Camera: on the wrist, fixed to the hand. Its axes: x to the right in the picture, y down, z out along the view.
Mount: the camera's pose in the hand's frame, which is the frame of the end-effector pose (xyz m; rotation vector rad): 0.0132 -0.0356 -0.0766 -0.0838 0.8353 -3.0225
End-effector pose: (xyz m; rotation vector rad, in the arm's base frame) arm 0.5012 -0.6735 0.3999 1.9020 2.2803 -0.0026
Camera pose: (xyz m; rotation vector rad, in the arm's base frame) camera 0.4542 -0.6587 0.4698 2.0764 -1.8002 -0.3026
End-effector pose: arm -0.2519 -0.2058 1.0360 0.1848 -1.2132 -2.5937
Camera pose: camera -0.2538 -0.2441 0.9596 -1.3959 -0.2635 0.2777
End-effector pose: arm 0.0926 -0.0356 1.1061 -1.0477 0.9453 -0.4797
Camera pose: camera 0.0385 -0.1006 1.1187 0.9834 0.6697 2.1493
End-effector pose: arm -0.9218 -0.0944 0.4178 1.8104 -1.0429 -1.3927
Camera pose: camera -0.8383 -0.0875 0.4008 -1.3106 -1.9275 0.3264
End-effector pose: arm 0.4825 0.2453 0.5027 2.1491 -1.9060 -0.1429
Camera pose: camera 0.5373 0.2460 0.5683 1.8534 2.1538 0.1497
